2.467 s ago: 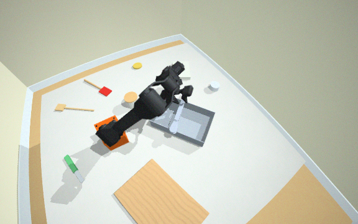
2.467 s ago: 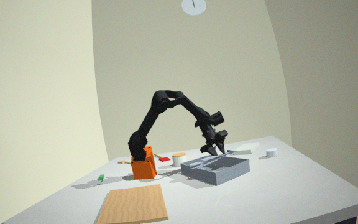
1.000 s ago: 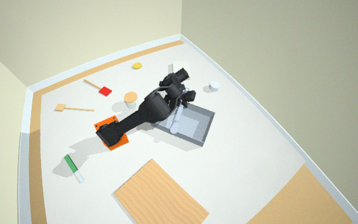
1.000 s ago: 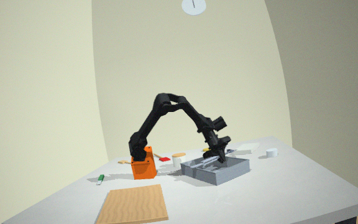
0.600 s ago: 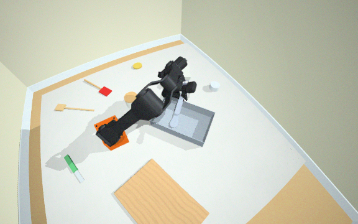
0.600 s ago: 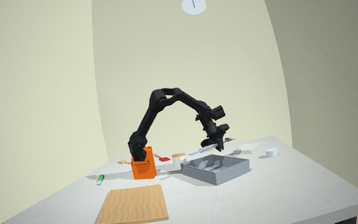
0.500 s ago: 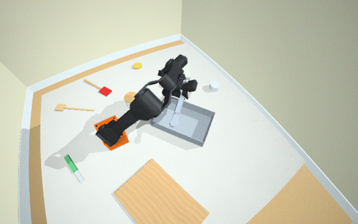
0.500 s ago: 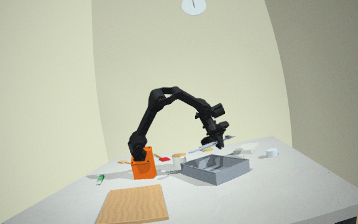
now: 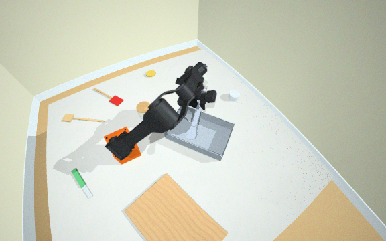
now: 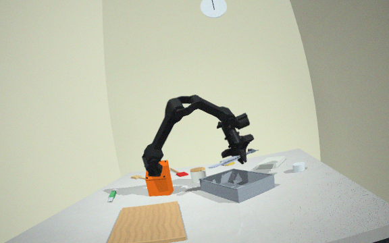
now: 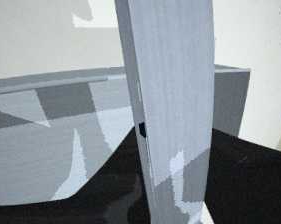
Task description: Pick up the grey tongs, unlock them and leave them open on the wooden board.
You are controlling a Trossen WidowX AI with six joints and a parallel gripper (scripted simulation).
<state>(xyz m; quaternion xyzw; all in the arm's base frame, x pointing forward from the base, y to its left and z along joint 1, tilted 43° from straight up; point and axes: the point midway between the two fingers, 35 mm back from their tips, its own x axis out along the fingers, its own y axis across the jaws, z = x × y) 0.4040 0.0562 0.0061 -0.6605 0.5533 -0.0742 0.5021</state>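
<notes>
Now: the grey roasting tin 70 mm below my gripper tip, 60 mm to the right of it and 40 mm behind it. The rest, counted from my gripper tip: yellow disc: 530 mm to the left, 140 mm behind, 90 mm below; then white block: 330 mm to the left, 140 mm ahead, 90 mm below; then wooden board: 400 mm to the right, 330 mm behind, 100 mm below.
</notes>
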